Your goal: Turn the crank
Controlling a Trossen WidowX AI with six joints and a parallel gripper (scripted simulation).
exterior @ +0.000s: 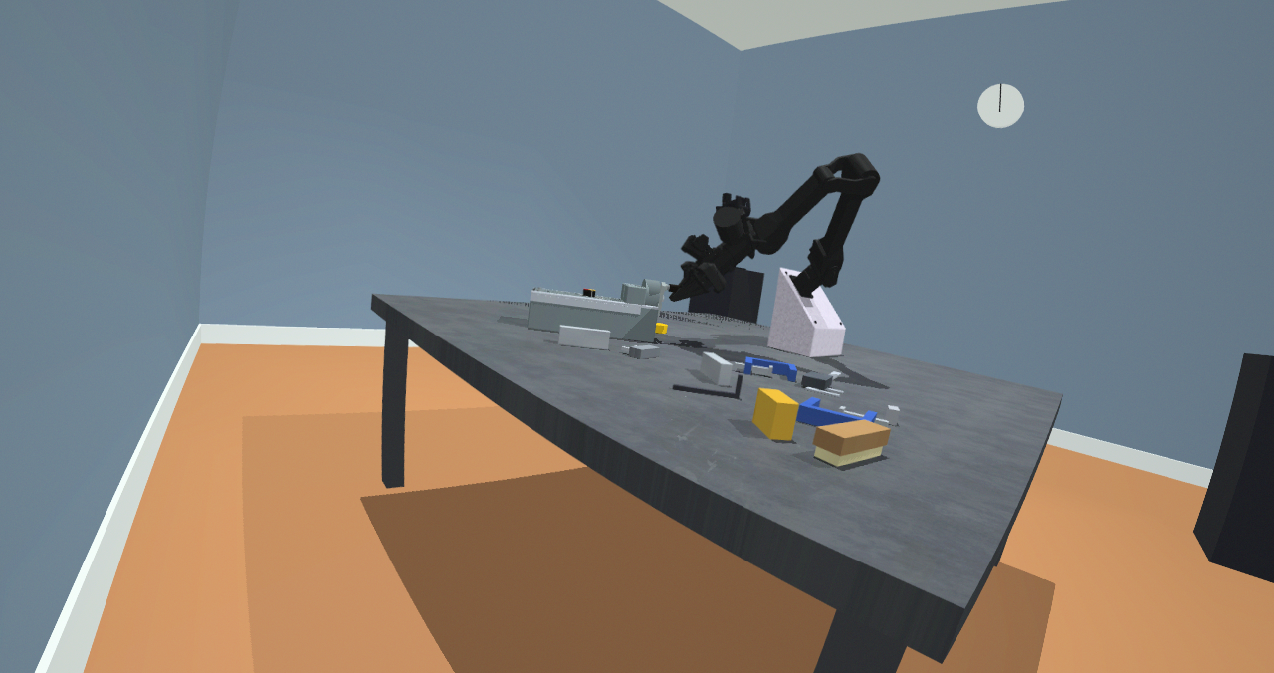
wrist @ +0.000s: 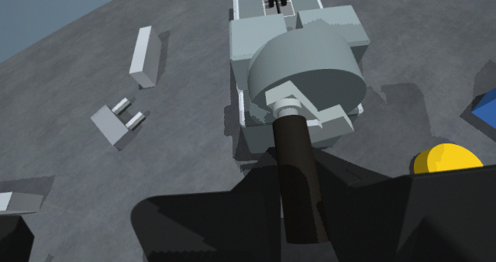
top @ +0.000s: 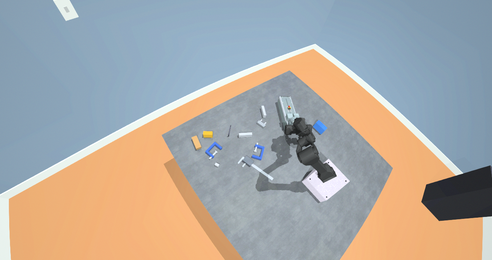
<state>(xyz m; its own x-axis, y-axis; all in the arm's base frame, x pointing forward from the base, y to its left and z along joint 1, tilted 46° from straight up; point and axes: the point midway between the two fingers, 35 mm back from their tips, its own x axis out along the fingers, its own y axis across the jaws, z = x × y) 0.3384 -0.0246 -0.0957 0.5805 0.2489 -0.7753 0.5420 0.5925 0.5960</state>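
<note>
The dark handle is 2 cm above my gripper tip, 1 cm to the left of it and 1 cm behind it. Round my gripper tip: red pointer (14 cm ahead, 11 cm to the right, 1 cm below); then yellow round piece (12 cm to the right, 9 cm behind, 8 cm below); then pronged grey block (17 cm ahead, 12 cm to the left, 8 cm below).
</note>
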